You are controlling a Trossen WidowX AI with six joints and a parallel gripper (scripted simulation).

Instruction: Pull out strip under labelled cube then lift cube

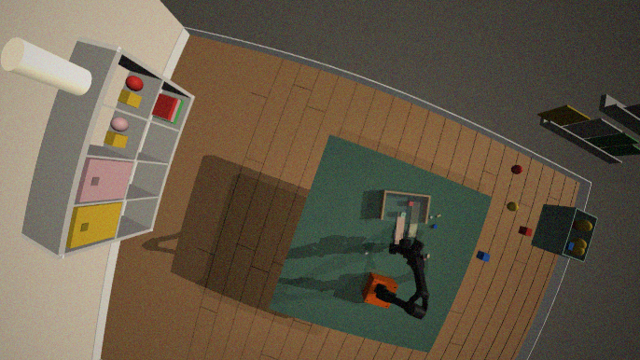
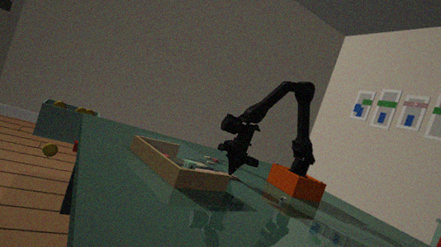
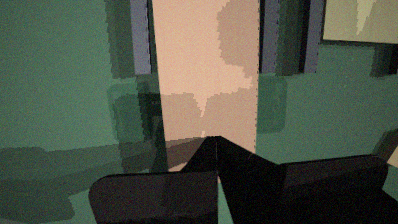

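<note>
Right now my gripper tip is 200 mm short of the light green cube, 80 mm to the right of it and 20 mm below it. From my gripper tip the other things lie so: blue piece 220 mm ahead, 190 mm to the right; pale yellow strip 200 mm ahead, 20 mm to the right.
</note>
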